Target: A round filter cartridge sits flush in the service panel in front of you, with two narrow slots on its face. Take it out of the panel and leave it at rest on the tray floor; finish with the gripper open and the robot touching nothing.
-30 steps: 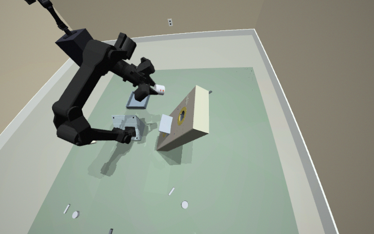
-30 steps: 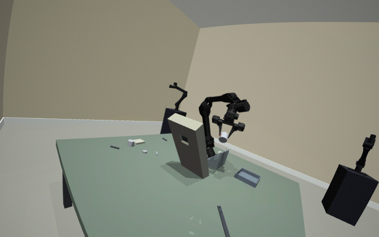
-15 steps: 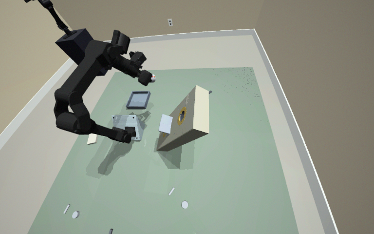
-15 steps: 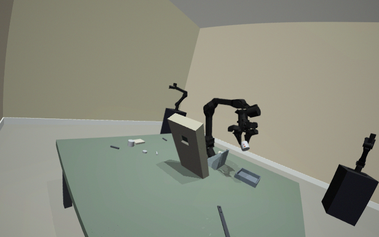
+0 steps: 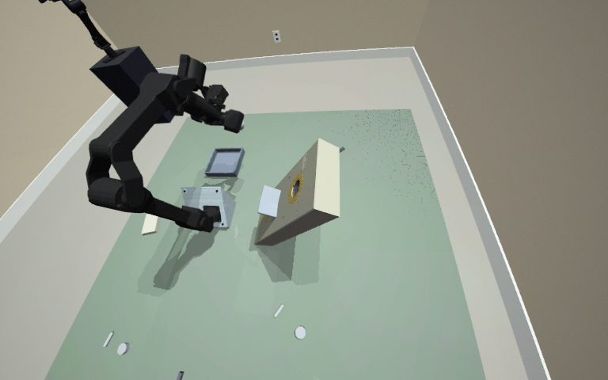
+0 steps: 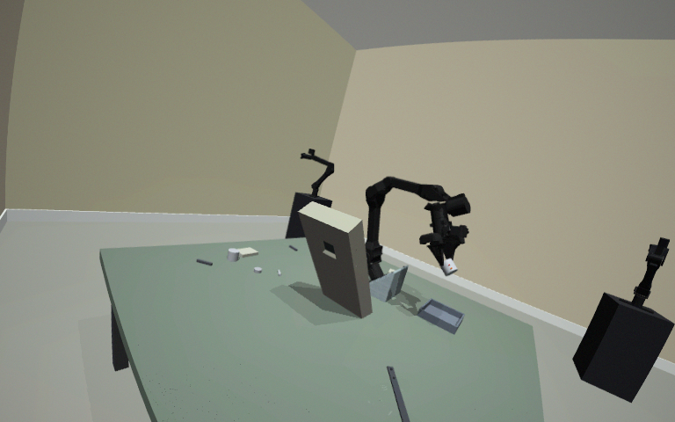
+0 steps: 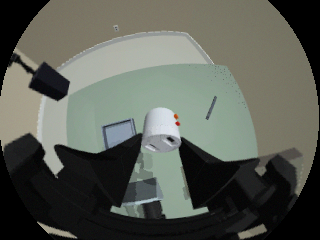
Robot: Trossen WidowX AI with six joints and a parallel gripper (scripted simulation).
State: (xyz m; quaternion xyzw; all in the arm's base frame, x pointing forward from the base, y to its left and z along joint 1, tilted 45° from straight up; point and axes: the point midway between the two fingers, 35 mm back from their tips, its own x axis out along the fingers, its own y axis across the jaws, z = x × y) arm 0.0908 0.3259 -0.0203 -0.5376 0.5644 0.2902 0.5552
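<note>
The shallow grey tray is 160 mm behind my gripper tip, 20 mm to the left of it and 240 mm below it. From my gripper tip the other things lie so: beige service panel 220 mm ahead, 270 mm to the right, 60 mm below; round filter cartridge 10 mm to the left.
</note>
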